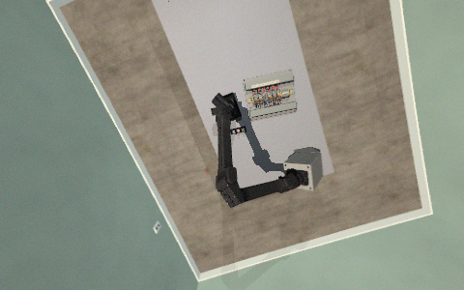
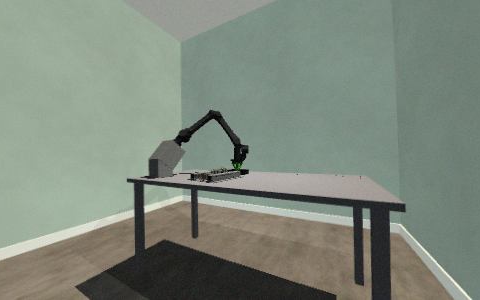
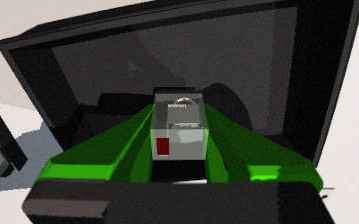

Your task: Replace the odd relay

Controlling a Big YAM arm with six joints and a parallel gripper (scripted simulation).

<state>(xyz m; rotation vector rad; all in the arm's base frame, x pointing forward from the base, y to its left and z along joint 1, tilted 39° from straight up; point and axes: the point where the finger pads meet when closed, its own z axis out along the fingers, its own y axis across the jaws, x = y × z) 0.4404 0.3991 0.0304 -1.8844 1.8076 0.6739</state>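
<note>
Now: hand 2 cm above the black tray. From my hand the other things lie so: dark stand: 16 cm behind, 3 cm to the right, 3 cm below.
</note>
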